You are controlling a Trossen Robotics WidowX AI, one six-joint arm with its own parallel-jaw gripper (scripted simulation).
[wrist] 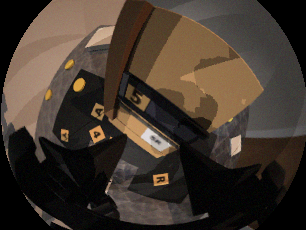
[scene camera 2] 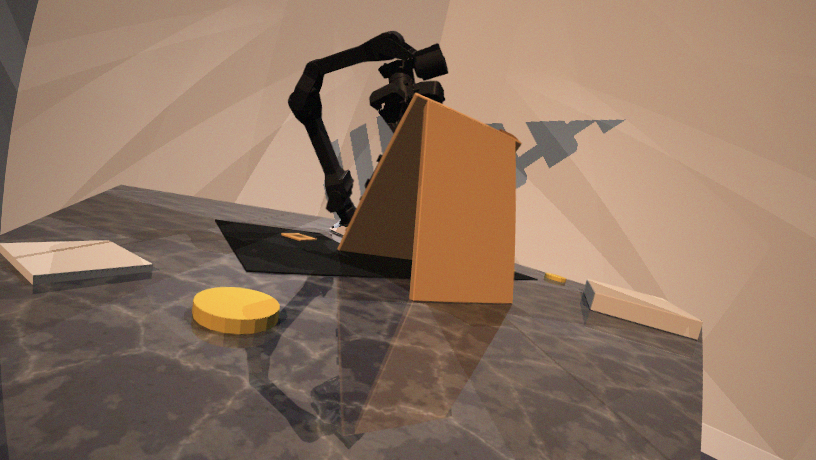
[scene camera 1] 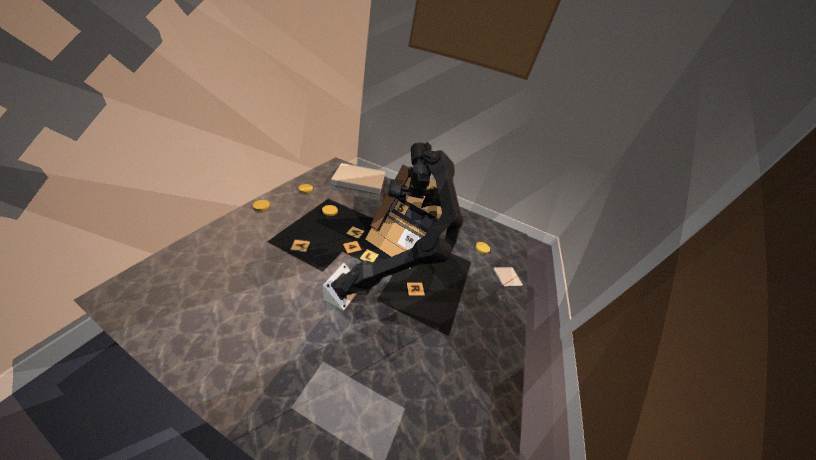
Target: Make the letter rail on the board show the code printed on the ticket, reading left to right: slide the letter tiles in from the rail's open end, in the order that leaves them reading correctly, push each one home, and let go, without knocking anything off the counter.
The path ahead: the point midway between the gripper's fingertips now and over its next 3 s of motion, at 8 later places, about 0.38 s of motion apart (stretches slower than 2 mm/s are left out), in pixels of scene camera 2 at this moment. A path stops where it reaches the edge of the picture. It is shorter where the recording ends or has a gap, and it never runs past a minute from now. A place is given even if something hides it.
My gripper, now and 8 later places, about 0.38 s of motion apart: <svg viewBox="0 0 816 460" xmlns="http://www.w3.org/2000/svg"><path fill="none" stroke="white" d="M411 148L394 128L377 114L373 112L365 123L348 153L328 183L310 207L305 214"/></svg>
